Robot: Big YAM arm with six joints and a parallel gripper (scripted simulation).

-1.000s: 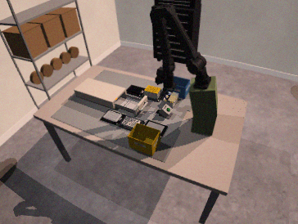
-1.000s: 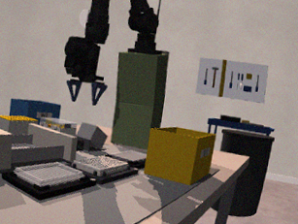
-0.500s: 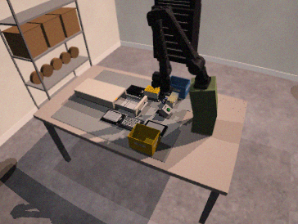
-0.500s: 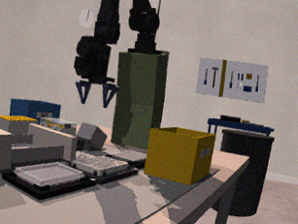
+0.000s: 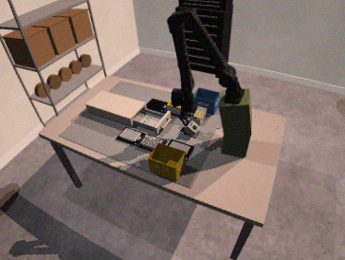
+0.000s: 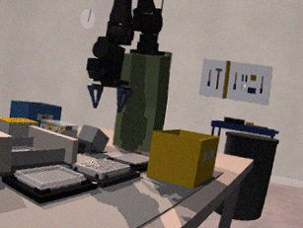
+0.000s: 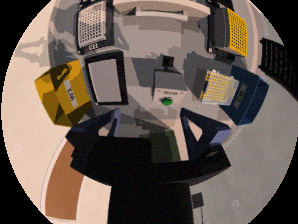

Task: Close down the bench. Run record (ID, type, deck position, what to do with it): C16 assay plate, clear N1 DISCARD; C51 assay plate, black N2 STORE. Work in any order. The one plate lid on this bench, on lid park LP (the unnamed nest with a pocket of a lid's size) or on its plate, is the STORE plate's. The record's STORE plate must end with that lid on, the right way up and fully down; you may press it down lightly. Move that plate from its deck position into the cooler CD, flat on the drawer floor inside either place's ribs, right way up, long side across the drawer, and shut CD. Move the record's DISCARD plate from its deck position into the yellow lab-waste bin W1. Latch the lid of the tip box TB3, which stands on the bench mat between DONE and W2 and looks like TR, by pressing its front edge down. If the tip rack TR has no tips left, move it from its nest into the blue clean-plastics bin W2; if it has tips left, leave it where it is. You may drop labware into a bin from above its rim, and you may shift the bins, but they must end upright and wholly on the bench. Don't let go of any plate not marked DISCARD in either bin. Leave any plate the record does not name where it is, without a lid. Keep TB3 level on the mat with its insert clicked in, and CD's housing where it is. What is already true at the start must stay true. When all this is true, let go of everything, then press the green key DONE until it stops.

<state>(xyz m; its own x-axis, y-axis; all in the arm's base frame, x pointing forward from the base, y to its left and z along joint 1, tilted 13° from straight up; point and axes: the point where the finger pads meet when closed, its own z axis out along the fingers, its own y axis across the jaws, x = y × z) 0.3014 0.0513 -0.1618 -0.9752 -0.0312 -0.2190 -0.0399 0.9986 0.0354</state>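
My hand is 130 mm to the right of the clear plate lid, 130 mm above it and 10 mm short of it. From my hand the other things lie so: tip box TB3 (200 mm to the right, 110 mm below, 20 mm ahead); then DONE key block (100 mm below, 40 mm to the right, 10 mm behind); then green key DONE (80 mm below, 40 mm to the right, 30 mm behind).
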